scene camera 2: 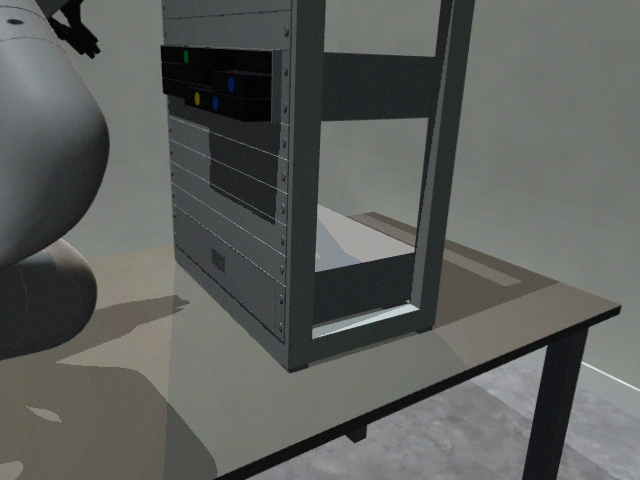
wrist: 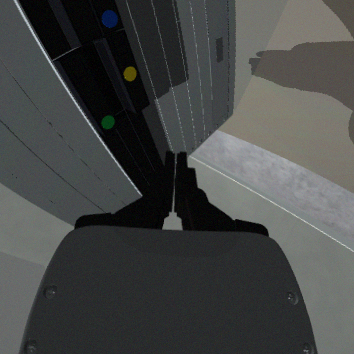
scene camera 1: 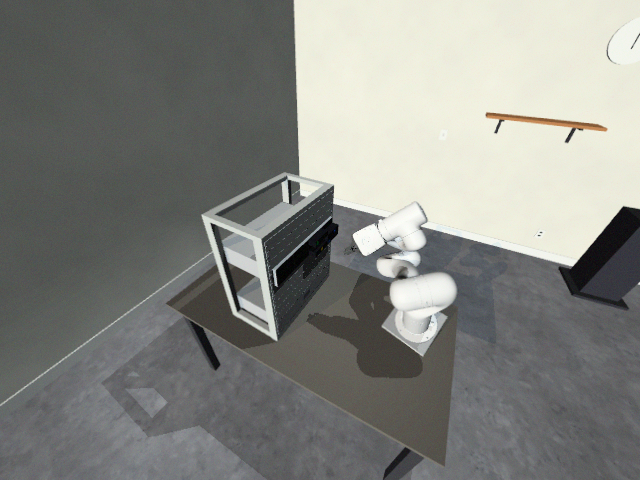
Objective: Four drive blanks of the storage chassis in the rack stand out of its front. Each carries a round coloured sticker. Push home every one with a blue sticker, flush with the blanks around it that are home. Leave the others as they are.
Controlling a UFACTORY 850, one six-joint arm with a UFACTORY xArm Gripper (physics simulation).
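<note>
The black storage chassis [scene camera 1: 290,266] sits in the rack [scene camera 1: 266,289] [scene camera 2: 305,206]. In scene camera 2, a blank with a green sticker [scene camera 2: 186,56] [wrist: 108,122] is at the upper left, and one with a blue sticker [scene camera 2: 231,84] stands out at the right. Below, a yellow sticker [scene camera 2: 196,98] [wrist: 130,74] and another blue sticker [scene camera 2: 215,103] [wrist: 109,19] sit side by side on protruding blanks. My gripper [scene camera 1: 346,252] [scene camera 2: 95,53] [wrist: 174,165] is shut and empty, in front of the chassis' far end, apart from it in the scene views. The upper blue sticker is not discernible in the wrist view.
The rack stands on the table [scene camera 1: 336,382] [scene camera 2: 361,382], with grey panels above and below the chassis. The arm's base [scene camera 1: 415,330] is bolted on a plate at the table's right side. A dark cabinet [scene camera 1: 607,258] stands on the floor beyond.
</note>
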